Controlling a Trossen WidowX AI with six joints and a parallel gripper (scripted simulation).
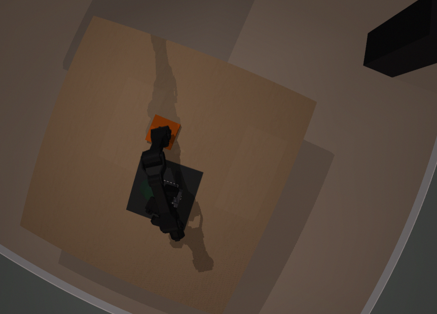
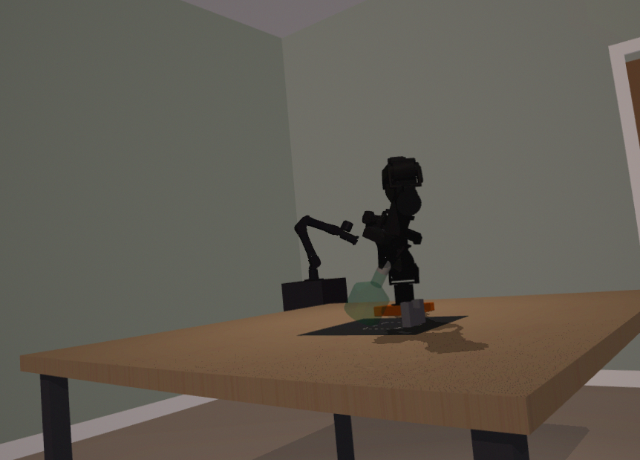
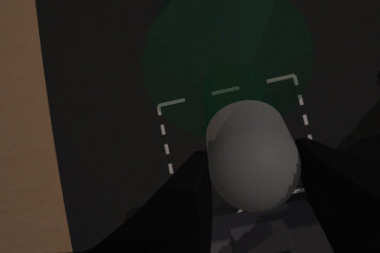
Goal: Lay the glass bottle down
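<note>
Now: gripper tip 30 mm to the left of the green glass bottle and 40 mm above it. Round my gripper tip: black mat (10 mm to the right, 140 mm below).
</note>
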